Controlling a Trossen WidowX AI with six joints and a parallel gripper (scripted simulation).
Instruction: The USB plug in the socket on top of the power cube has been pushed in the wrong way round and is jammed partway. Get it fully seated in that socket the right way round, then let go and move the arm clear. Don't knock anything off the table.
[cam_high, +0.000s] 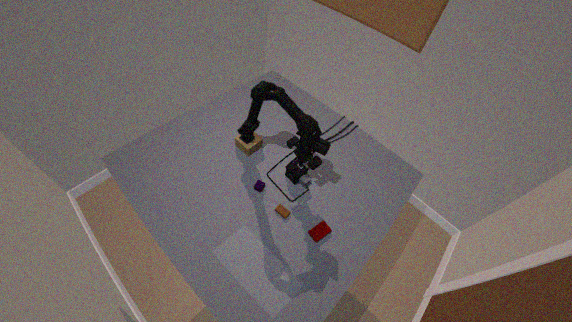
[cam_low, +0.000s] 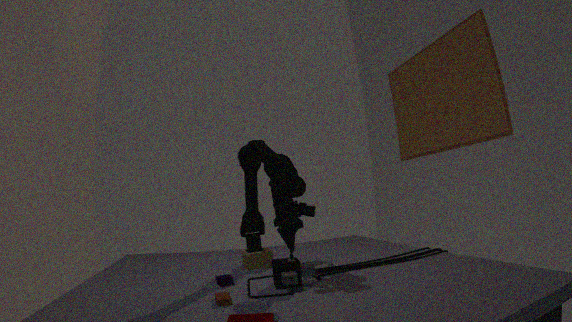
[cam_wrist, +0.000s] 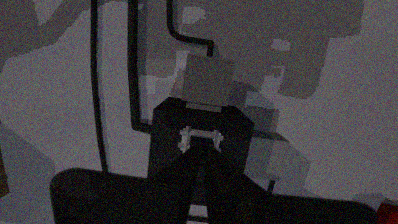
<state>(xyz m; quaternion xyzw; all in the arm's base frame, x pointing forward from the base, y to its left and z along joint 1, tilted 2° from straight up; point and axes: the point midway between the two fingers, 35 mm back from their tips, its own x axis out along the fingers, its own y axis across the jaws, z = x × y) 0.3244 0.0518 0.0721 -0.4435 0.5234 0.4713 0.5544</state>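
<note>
My gripper tip is now 2 cm above the dark USB plug. Round my gripper tip: orange block: 22 cm to the right, 10 cm below, 8 cm ahead; then purple cube: 20 cm to the right, 9 cm below, 9 cm behind; then USB socket: 4 cm below.
</note>
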